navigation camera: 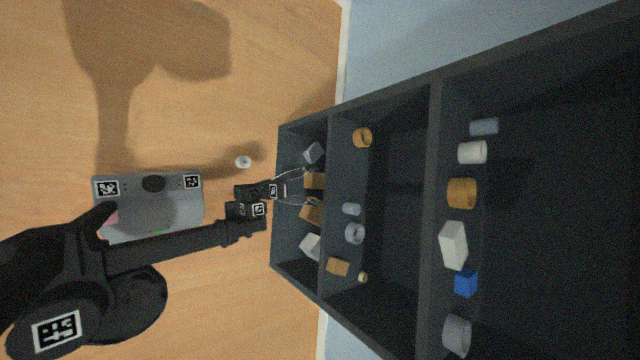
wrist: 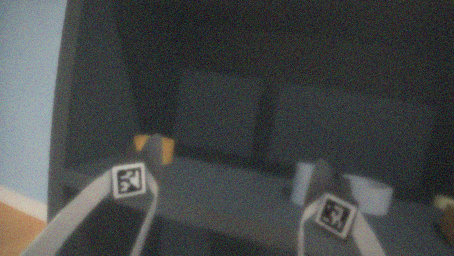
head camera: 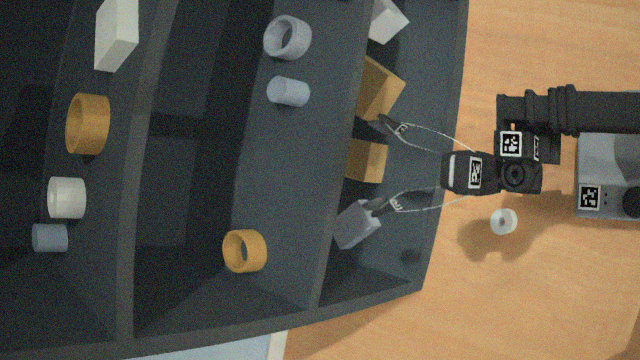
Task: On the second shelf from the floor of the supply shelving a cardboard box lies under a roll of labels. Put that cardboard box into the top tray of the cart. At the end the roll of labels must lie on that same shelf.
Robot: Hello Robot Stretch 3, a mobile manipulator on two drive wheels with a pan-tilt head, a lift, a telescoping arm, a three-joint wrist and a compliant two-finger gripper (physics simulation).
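Where they show: gripper, fingertip midpoint: [navigation camera: 319, 184] [wrist: 236, 165] [head camera: 366, 164]; robot's base, link origin: [navigation camera: 153, 182] [head camera: 634, 200].
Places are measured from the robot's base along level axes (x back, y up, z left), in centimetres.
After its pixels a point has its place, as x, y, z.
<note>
The white roll of labels [head camera: 503, 221] @(-7.9, 1.0, -41.8) [navigation camera: 243, 162] @(-7.5, 6.1, -39.2) lies on the wooden floor in front of the supply shelving [head camera: 125, 220] @(-7.3, 97.9, -63.0) [navigation camera: 425, 210] @(10.3, 96.6, -60.3). A brown cardboard box [navigation camera: 338, 266] @(41.5, 58.3, -60.2) [wrist: 449, 223] @(40.7, 55.6, -64.1) is on the second shelf, beside a small yellow piece [navigation camera: 362, 277] @(55.1, 55.8, -78.8) [wrist: 444, 202] @(54.2, 55.1, -79.0); no roll shows on it. My gripper [head camera: 378, 162] @(3.0, 64.2, -47.1) [navigation camera: 309, 185] @(3.0, 64.2, -47.1) [wrist: 236, 165] @(3.0, 64.2, -47.1) is open, with nothing between its fingers. It hangs in front of the second shelf's edge, well to one side of that box. In the wrist view, its fingers partly cover an orange ring and a grey-blue cylinder. The cart does not show.
The second shelf also holds an orange ring [head camera: 244, 251] @(-15.7, 58.4, -79.1) [navigation camera: 362, 137] @(-16.0, 58.5, -78.9) [wrist: 168, 150] @(-12.1, 56.6, -81.1), a grey-blue cylinder [head camera: 288, 91] @(16.9, 59.6, -69.1) [navigation camera: 351, 208] @(16.7, 59.2, -69.2) [wrist: 301, 184] @(15.7, 57.1, -69.8) and a grey ring [head camera: 300, 37] @(29.6, 56.6, -69.9) [navigation camera: 354, 224] @(25.8, 56.5, -73.7). Below stand brown, grey and white boxes; above, several rolls and boxes. A blue wall adjoins the shelving.
</note>
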